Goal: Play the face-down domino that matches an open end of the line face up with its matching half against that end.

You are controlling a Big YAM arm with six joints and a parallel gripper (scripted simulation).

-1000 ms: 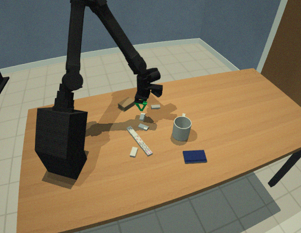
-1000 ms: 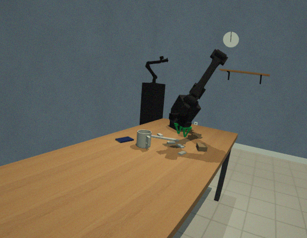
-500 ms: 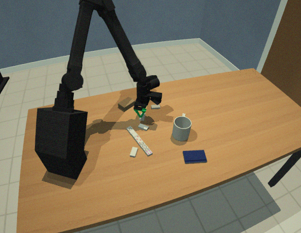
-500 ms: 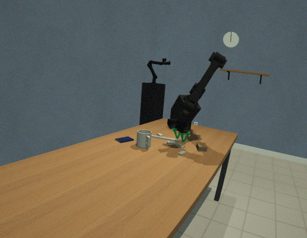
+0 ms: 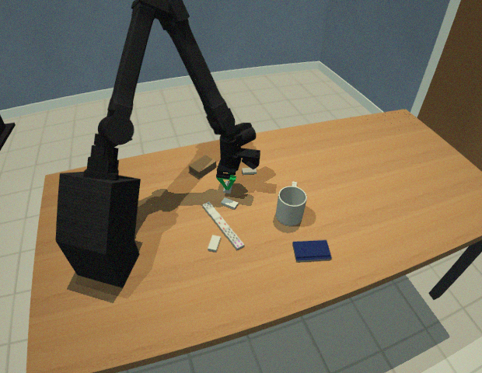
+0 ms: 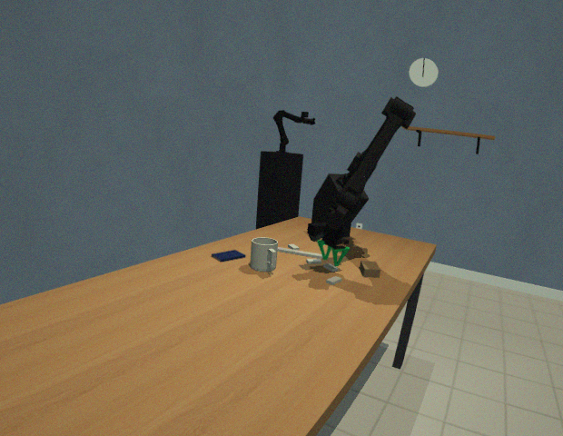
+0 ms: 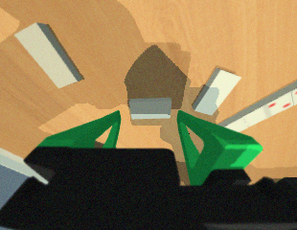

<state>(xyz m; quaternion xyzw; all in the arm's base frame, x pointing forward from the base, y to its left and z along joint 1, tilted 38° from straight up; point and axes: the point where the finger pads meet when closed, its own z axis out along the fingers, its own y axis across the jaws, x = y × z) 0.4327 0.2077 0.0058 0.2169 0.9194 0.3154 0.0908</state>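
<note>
The grey tile lies 90 mm ahead of my hand, 80 mm to the left of it and 30 mm below it. Also, from my hand: brown block 120 mm to the left, 90 mm behind, 20 mm below.
</note>
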